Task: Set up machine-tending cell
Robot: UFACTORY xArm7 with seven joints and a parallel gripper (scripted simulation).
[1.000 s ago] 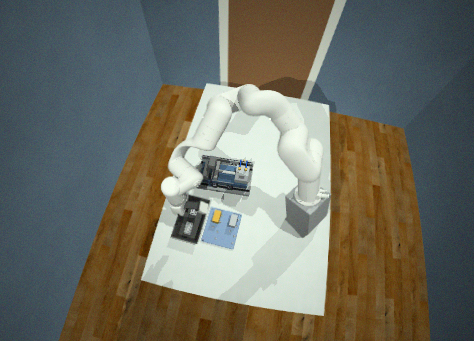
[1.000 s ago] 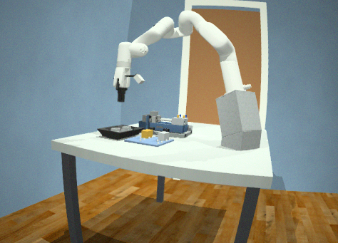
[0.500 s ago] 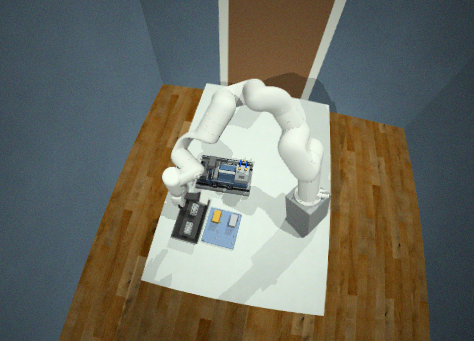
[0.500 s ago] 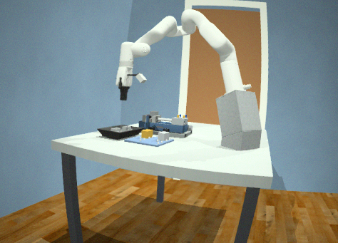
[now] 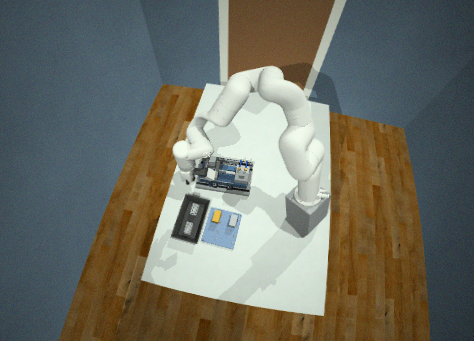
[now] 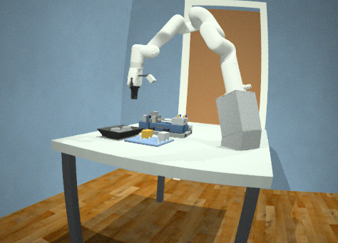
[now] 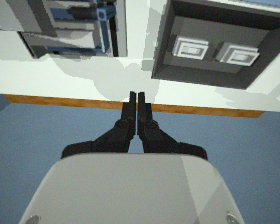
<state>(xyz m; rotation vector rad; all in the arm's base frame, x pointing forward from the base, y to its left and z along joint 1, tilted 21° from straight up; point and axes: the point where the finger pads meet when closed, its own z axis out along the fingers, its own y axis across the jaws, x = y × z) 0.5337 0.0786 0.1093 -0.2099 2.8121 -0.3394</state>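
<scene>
Right now the fixed jaw is 130 mm below my hand, 120 mm to the right of it and 20 mm behind it. Round my hand: vise: 170 mm below, 140 mm to the right, 120 mm behind; then hosed end block: 220 mm behind, 150 mm to the right, 130 mm below; then brass blank: 180 mm below, 150 mm behind, 100 mm to the left.
</scene>
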